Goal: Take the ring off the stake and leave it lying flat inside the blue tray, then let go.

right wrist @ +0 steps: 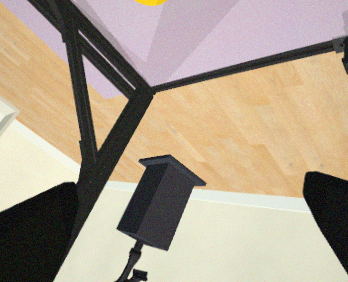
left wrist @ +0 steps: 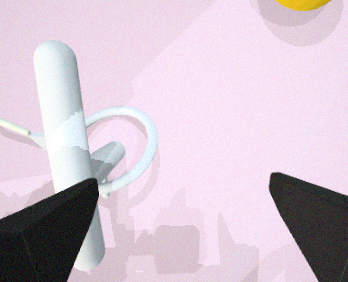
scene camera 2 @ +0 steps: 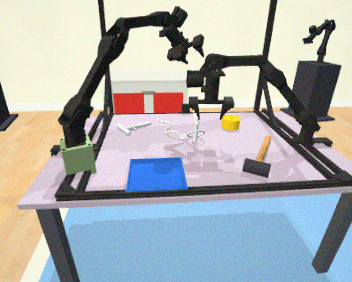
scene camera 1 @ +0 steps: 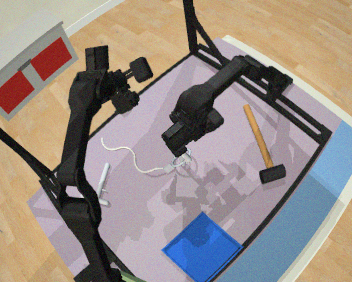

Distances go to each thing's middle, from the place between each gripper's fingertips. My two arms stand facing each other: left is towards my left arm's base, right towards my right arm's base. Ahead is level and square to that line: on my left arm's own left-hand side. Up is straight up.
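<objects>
Left hand 3 cm past the white stake (left wrist: 55, 63), 5 cm to the left of it, 8 cm above it. From my left hand: pale grey ring (left wrist: 106, 187) 6 cm to the right, 3 cm behind, 8 cm below; hammer (scene camera 1: 272, 173) 16 cm to the left, 18 cm ahead, 8 cm below; blue tray (scene camera 1: 203, 243) 23 cm ahead, 28 cm to the right, 10 cm below.
From my right hand: pale grey ring 300 mm below, 160 mm ahead, 50 mm to the right; hammer 170 mm to the left, 370 mm ahead, 300 mm below; white stake 40 mm to the right, 160 mm ahead, 300 mm below; blue tray 260 mm to the right, 410 mm ahead, 320 mm below.
</objects>
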